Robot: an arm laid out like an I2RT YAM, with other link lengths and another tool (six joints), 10 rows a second.
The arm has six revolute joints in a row. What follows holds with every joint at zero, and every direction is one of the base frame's.
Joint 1 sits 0.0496 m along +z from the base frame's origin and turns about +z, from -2.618 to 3.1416 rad.
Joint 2 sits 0.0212 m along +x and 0.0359 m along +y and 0.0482 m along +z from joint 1 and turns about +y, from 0 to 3.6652 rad.
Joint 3 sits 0.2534 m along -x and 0.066 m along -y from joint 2 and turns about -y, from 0 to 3.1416 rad.
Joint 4 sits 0.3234 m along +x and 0.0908 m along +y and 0.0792 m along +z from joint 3 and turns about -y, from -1.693 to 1.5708 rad.
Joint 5 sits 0.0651 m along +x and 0.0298 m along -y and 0.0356 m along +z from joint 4 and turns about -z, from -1.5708 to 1.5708 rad.
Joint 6 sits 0.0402 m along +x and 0.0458 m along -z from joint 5 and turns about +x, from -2.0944 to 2.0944 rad.
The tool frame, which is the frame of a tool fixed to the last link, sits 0.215 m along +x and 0.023 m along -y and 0.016 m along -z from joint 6; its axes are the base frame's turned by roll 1.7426, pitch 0.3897 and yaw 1.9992 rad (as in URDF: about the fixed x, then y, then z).
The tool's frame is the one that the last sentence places.
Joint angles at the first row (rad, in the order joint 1, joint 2, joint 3, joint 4, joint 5, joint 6):
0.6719 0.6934 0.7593 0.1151 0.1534 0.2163
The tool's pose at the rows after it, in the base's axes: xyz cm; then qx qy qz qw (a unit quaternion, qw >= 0):
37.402 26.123 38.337 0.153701 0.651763 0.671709 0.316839
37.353 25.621 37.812 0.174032 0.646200 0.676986 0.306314
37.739 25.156 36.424 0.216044 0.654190 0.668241 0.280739
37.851 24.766 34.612 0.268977 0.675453 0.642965 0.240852
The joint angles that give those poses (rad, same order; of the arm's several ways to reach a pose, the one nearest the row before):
0.6734 0.6781 0.7486 0.1074 0.1641 0.2408
0.6734 0.6658 0.7470 0.0800 0.1825 0.2851
0.6734 0.6917 0.7990 -0.0284 0.2130 0.3542
0.6719 0.7515 0.9092 -0.2200 0.2331 0.4355

